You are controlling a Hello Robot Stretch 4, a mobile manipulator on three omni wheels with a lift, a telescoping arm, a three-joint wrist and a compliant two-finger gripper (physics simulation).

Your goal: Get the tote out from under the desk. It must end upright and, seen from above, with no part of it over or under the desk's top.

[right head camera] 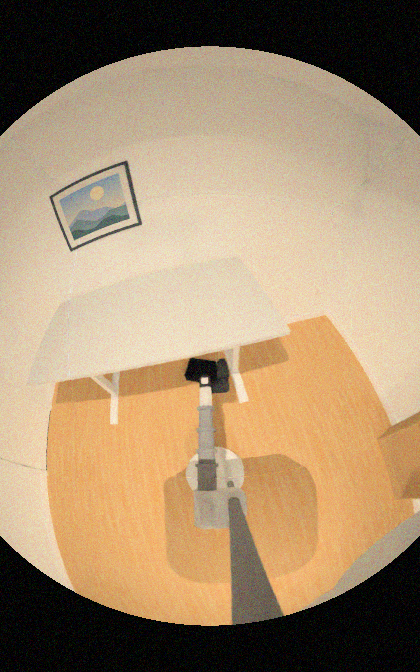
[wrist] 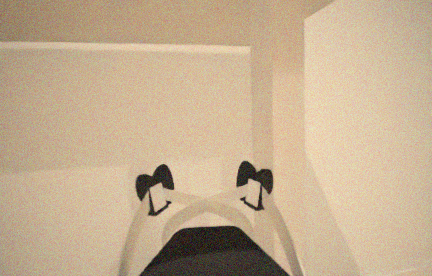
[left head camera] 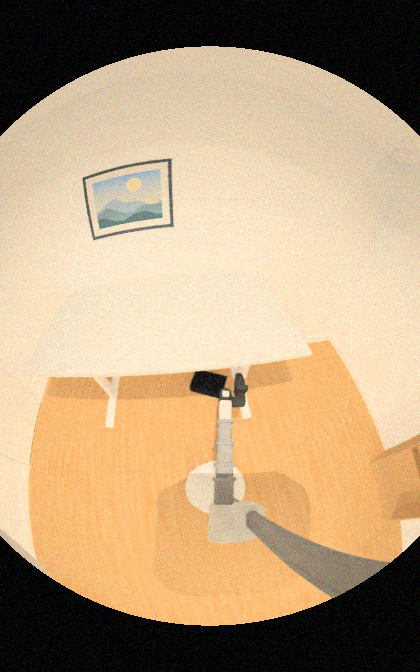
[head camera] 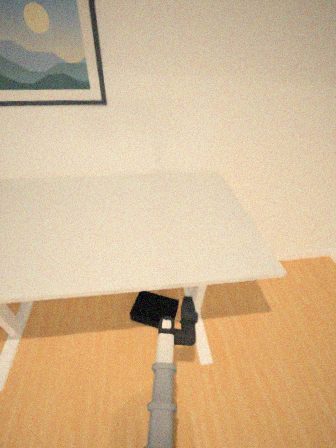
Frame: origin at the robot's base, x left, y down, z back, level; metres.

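Seen in the pictures: gripper, fingertip midpoint: (wrist: 205, 178).
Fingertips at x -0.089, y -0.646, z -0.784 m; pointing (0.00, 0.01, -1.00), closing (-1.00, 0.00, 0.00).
A point is followed by its place in that frame.
The black tote (head camera: 154, 308) {x 0.096, y 0.025, z -0.958 m} (left head camera: 208, 383) (right head camera: 200, 369) is on the floor under the desk's front edge, left of the right desk leg; the desktop and my wrist hide parts of it. The white desk (head camera: 125, 230) {x 0.189, y -0.922, z -0.765 m} (left head camera: 175, 325) (right head camera: 165, 320) stands against the wall. My gripper (wrist: 205, 178) {x -0.089, y -0.646, z -0.784 m} is open and empty in the wrist view, its fingertips apart, in front of pale surfaces under the desk. In the head views the fingers are hidden beneath the desktop; my wrist is at the front edge, just right of the tote. The tote does not show in the wrist view.
The right desk leg (head camera: 204, 345) (left head camera: 246, 409) (right head camera: 240, 387) has a foot running forward, close to the right of my wrist. The left desk leg (left head camera: 110, 410) (right head camera: 114, 407) stands farther left. A wooden shelf unit (left head camera: 400, 480) (right head camera: 400, 460) is at the right. A framed picture hangs above the desk.
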